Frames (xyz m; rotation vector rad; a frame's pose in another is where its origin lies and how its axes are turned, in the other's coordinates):
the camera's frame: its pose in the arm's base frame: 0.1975 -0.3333 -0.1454 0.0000 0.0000 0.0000
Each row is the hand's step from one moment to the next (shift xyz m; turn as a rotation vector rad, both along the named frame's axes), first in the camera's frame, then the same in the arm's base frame.
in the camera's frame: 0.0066 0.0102 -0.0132 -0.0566 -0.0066 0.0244
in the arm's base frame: 0.0066 0.0102 -0.0132 -0.0566 -0.0066 0.0244
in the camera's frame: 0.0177 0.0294 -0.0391 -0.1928 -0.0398 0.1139
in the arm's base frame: 0.0177 0.0294 -0.0391 -0.1928 -0.0398 0.1139
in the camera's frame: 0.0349 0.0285 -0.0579 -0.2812 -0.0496 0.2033
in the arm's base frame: 0.0349 0.0285 -0.0579 -0.2812 -0.0496 0.2033
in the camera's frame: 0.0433 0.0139 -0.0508 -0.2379 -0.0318 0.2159
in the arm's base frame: 0.0433 0.0139 -0.0508 -0.2379 -0.0318 0.2159
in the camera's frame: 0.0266 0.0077 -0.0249 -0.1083 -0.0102 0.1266
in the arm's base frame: 0.0266 0.0077 -0.0249 -0.1083 -0.0102 0.1266
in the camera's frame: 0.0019 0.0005 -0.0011 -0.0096 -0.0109 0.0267
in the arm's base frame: 0.0019 0.0005 -0.0011 -0.0096 -0.0109 0.0267
